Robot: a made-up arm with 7 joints.
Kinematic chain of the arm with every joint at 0, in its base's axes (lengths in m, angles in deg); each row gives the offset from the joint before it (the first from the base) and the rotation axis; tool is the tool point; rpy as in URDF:
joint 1: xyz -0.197 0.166 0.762 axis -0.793 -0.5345 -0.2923
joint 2: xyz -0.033 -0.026 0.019 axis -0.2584 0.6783 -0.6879
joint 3: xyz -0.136 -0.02 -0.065 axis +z
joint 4: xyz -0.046 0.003 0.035 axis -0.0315 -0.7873 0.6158
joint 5: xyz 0 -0.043 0.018 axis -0.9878 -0.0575 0.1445
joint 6: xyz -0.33 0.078 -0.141 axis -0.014 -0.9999 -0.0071
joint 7: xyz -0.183 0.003 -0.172 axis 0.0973 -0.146 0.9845
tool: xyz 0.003 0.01 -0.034 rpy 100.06 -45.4 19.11
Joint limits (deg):
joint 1: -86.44..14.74
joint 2: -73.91..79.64
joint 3: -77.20..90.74
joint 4: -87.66..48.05
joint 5: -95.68..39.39
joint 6: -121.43..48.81
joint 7: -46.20..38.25
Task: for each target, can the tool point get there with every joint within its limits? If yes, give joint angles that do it. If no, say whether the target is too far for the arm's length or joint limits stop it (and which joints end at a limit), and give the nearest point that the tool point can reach.
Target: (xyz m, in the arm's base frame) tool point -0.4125 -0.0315 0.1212
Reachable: yes | joints -35.10 -42.80 67.62 -12.69 -11.42 29.08 -4.38
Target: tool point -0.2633 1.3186 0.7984
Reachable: no: too far | nearest point -0.2745 0.9574 0.8055 | short by 0.361 m
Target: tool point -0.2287 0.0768 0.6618
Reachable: no: joint limits stop it (at a limit: joint 2, joint 4, joint 6) | nearest point -0.1505 -0.0118 0.5062 | short by 0.195 m
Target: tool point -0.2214 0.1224 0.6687
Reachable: no: joint limits stop it (at a limit: joint 2, joint 4, joint 6) | nearest point -0.1598 0.0917 0.4671 | short by 0.213 m
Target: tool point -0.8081 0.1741 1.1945
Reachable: yes | joints -32.01 50.35 -4.75 35.06 8.27 -88.32 9.24
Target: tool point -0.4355 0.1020 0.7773
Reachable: no: joint limits stop it (at a limit: joint 1, joint 2, joint 4, joint 6, joint 7) | nearest point -0.6049 0.1191 0.8782 | short by 0.198 m
